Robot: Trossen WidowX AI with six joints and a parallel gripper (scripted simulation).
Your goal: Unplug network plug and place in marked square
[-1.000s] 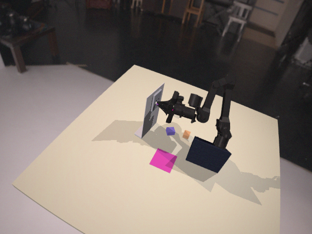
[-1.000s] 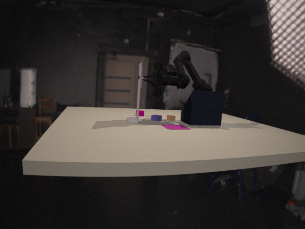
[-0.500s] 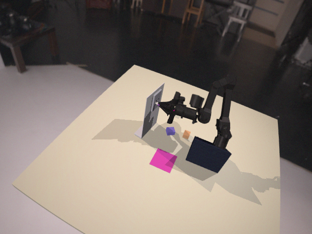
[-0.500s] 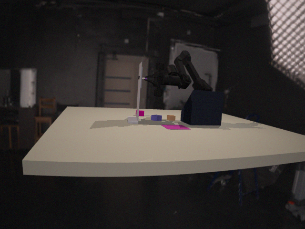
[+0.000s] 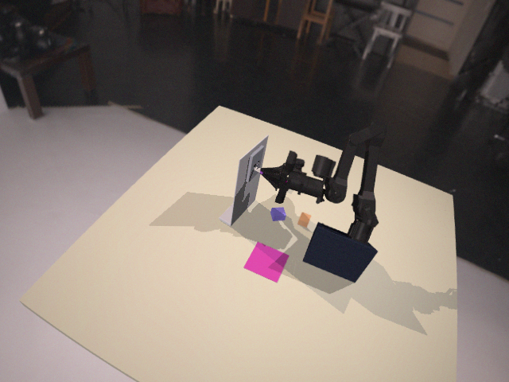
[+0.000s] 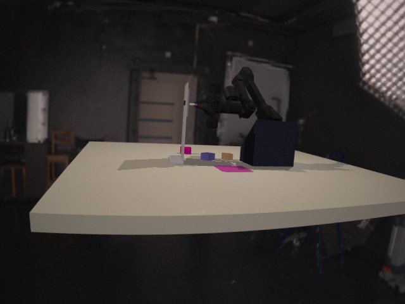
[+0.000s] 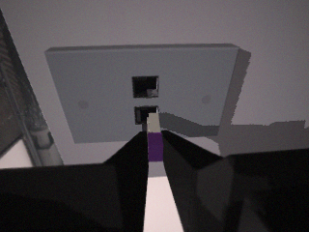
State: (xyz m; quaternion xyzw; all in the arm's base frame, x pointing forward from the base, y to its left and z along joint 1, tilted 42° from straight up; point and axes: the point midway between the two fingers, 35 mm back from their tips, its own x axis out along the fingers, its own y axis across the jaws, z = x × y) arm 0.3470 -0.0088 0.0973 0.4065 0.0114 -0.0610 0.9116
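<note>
My gripper tip is 100 mm past the magenta marked square, 170 mm to the right of it and 230 mm above it. The rest, counted from my gripper tip: network plug right at my gripper tip; then upright grey panel 40 mm ahead, 20 mm to the right, 90 mm below; then thin pale tab 10 mm ahead.
</note>
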